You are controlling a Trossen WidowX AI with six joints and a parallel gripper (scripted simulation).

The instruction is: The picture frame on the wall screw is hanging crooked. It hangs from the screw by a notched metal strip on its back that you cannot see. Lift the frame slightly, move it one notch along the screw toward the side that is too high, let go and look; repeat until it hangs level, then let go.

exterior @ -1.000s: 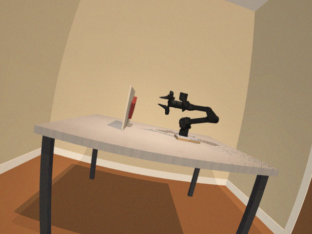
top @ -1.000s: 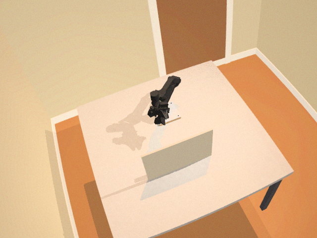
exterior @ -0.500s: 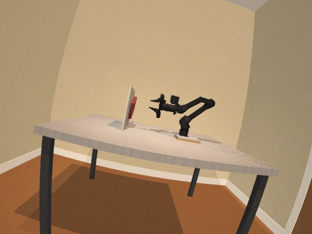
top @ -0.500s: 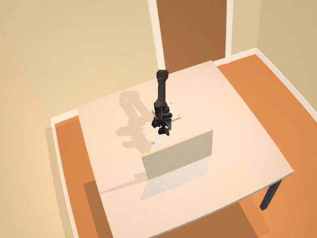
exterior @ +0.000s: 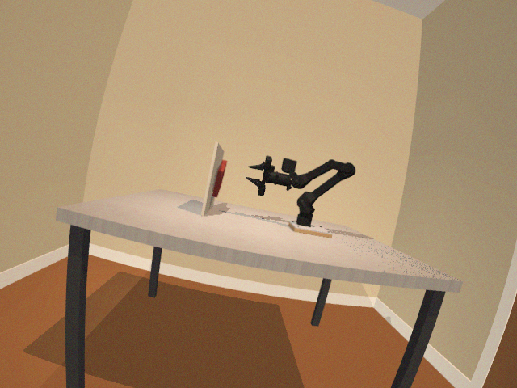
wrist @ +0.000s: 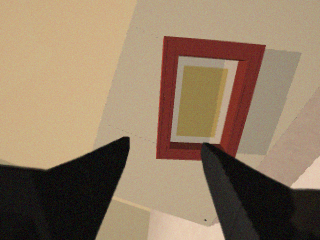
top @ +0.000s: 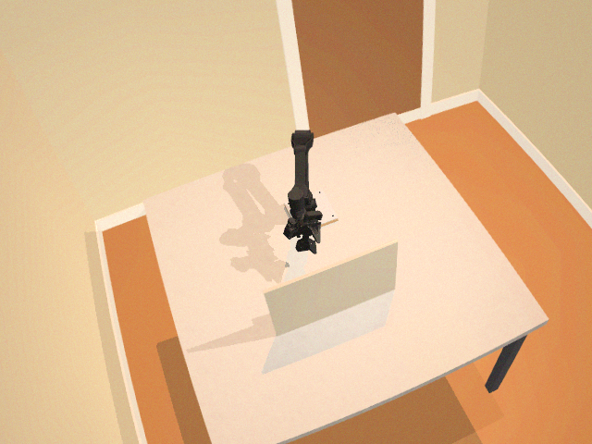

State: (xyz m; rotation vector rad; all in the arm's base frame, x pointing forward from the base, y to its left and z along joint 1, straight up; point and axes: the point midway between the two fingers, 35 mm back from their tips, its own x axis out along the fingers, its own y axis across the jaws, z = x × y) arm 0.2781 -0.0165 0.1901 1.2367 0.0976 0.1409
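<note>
My gripper tip is 13 cm short of the red picture frame and 5 cm above it. Round my gripper tip: wall panel 14 cm ahead, 6 cm below, 2 cm to the left.
</note>
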